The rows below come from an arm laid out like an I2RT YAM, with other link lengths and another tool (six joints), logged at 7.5 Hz.
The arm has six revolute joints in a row. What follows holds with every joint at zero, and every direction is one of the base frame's.
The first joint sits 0.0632 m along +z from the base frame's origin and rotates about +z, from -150 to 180 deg.
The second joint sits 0.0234 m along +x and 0.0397 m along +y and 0.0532 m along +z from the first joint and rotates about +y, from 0 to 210 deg.
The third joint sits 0.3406 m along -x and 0.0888 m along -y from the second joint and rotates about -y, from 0 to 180 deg.
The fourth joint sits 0.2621 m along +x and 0.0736 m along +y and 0.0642 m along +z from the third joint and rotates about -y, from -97 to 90 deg.
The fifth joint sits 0.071 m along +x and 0.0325 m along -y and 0.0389 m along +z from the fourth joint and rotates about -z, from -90 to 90 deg.
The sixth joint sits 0.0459 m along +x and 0.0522 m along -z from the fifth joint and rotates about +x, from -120 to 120 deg.
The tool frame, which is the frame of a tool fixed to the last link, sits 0.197 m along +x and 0.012 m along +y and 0.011 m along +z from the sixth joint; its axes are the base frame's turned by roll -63.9, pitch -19.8 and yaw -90 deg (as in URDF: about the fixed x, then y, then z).
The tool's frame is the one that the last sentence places.
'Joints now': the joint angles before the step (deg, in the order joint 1, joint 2, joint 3, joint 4, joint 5, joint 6). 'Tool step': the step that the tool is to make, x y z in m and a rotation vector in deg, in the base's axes. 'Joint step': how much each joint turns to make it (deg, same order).
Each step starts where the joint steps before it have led.
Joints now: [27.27 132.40 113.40 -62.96 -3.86 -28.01]
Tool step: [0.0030 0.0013 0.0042 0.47 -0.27 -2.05]
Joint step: [0.00 -0.18 0.47 -0.05 0.01 2.07]
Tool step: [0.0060 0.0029 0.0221 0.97 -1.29 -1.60]
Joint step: [-0.01 -0.85 2.84 -1.99 0.00 1.62]
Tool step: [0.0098 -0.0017 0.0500 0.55 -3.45 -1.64]
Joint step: [0.01 -1.87 6.66 -5.13 1.41 1.39]
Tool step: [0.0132 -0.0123 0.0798 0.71 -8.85 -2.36]
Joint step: [0.00 -5.57 4.97 -2.34 3.98 1.20]
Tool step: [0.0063 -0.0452 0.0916 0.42 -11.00 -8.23]
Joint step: [-1.21 -8.64 1.10 -0.09 7.23 4.23]
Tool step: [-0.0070 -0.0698 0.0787 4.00 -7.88 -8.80]
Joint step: [-5.78 -8.49 -0.02 -0.12 1.30 2.83]
